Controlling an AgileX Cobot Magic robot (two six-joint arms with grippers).
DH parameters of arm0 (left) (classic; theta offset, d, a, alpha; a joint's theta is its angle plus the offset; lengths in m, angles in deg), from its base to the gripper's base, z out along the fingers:
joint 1: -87.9 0.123 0 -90
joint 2: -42.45 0 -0.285 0
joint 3: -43.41 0 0.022 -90
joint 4: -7.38 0.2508 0 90
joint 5: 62.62 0 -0.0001 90
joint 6: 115.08 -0.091 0 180
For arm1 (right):
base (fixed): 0 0 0 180
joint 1: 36.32 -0.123 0 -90
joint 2: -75.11 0 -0.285 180
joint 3: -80.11 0 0.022 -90
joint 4: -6.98 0.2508 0 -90
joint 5: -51.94 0 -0.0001 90
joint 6: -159.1 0.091 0 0
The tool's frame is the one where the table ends.
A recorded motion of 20 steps. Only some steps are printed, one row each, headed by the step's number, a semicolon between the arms.
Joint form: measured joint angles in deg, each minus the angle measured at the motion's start. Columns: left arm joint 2, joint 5, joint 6, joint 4, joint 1, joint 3; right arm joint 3, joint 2, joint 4, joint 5, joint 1, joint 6.
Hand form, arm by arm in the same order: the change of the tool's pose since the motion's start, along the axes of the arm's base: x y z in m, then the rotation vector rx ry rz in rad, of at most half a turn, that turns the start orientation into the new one. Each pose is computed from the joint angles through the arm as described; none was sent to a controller.
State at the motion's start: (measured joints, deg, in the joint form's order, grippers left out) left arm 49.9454 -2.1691 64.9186 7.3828 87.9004 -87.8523; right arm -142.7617 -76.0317 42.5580 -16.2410 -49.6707 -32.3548
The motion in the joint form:
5: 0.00 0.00 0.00 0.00 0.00 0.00; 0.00 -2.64 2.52 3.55 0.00 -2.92
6: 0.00 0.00 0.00 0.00 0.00 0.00; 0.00 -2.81 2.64 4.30 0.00 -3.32
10: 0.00 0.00 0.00 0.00 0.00 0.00; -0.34 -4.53 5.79 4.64 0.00 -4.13
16: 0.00 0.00 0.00 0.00 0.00 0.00; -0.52 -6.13 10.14 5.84 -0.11 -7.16
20: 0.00 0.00 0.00 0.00 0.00 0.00; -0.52 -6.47 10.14 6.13 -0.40 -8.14
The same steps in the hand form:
5: 0.0000 0.0000 0.0000 0.0000 0.0000 0.0000; 0.0054 0.0029 -0.0214 0.0289 -0.0255 -0.0077
6: 0.0000 0.0000 0.0000 0.0000 0.0000 0.0000; 0.0065 0.0030 -0.0228 0.0296 -0.0369 -0.0101
10: 0.0000 0.0000 0.0000 0.0000 0.0000 0.0000; 0.0074 0.0066 -0.0340 0.0728 -0.0148 -0.0238
16: 0.0000 0.0000 0.0000 0.0000 0.0000 0.0000; 0.0091 0.0120 -0.0438 0.1321 -0.0235 -0.0242
20: 0.0000 0.0000 0.0000 0.0000 0.0000 0.0000; 0.0084 0.0143 -0.0469 0.1300 -0.0318 -0.0090

